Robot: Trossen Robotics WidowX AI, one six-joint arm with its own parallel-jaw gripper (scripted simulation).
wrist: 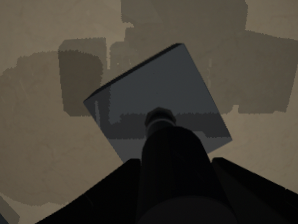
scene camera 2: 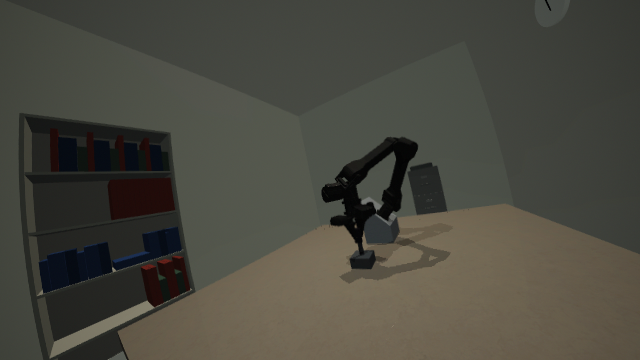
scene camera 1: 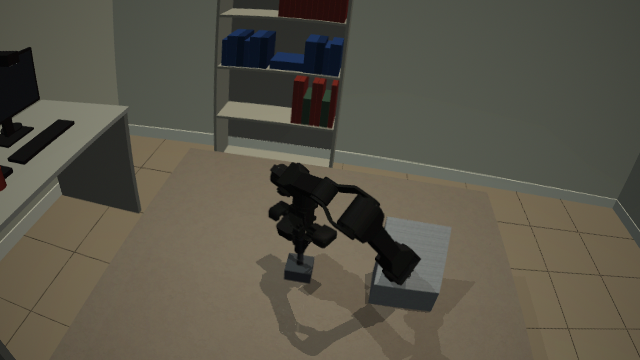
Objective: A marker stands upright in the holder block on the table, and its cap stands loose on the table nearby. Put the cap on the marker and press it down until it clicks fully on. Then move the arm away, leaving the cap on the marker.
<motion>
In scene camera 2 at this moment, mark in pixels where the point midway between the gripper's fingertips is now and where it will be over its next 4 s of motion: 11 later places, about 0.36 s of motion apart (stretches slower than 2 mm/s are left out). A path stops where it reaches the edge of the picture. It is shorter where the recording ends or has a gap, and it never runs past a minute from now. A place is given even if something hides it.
My gripper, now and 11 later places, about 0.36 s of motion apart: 358, 238; 359, 243; 360, 245; 360, 241; 356, 227; 356, 228; 356, 228; 356, 230; 357, 234; 357, 237; 357, 235; 352, 216
</motion>
